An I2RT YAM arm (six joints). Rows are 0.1 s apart.
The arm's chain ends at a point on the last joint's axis. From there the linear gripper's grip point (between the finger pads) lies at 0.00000 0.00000 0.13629 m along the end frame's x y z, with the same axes.
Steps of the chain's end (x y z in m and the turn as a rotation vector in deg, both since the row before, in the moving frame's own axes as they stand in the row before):
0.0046, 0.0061, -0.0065, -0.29, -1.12, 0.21
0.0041, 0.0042, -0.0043, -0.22, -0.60, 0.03
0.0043, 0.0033, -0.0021, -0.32, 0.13, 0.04
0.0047, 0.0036, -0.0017, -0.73, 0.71, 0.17
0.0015, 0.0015, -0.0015, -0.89, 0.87, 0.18
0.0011, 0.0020, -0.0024, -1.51, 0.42, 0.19
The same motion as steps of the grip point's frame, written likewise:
0.0019, 0.0068, -0.0065, -0.29, -1.12, 0.21
0.0027, 0.0047, -0.0043, -0.22, -0.60, 0.03
0.0046, 0.0041, -0.0021, -0.32, 0.13, 0.04
0.0064, 0.0053, -0.0017, -0.73, 0.71, 0.17
0.0036, 0.0036, -0.0015, -0.89, 0.87, 0.18
0.0021, 0.0056, -0.0025, -1.51, 0.42, 0.19

